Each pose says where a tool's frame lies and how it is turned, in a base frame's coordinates. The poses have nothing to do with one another.
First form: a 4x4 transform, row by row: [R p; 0 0 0 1], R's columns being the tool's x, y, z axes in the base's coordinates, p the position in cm. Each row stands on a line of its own.
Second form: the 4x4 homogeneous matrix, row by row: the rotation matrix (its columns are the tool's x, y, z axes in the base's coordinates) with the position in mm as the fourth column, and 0 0 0 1 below. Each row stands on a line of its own. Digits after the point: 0 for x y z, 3 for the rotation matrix.
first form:
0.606 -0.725 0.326 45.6
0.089 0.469 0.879 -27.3
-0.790 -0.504 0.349 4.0
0 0 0 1
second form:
0.606 -0.725 0.326 456
0.089 0.469 0.879 -273
-0.790 -0.504 0.349 40
0 0 0 1

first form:
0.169 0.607 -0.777 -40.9
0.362 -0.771 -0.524 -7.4
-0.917 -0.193 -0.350 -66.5
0 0 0 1
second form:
0.169 0.607 -0.777 -409
0.362 -0.771 -0.524 -74
-0.917 -0.193 -0.350 -665
0 0 0 1

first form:
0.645 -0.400 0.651 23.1
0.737 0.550 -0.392 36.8
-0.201 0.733 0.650 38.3
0 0 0 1
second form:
0.645 -0.400 0.651 231
0.737 0.550 -0.392 368
-0.201 0.733 0.650 383
0 0 0 1

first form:
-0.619 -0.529 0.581 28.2
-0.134 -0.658 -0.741 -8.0
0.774 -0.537 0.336 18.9
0 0 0 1
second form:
-0.619 -0.529 0.581 282
-0.134 -0.658 -0.741 -80
0.774 -0.537 0.336 189
0 0 0 1

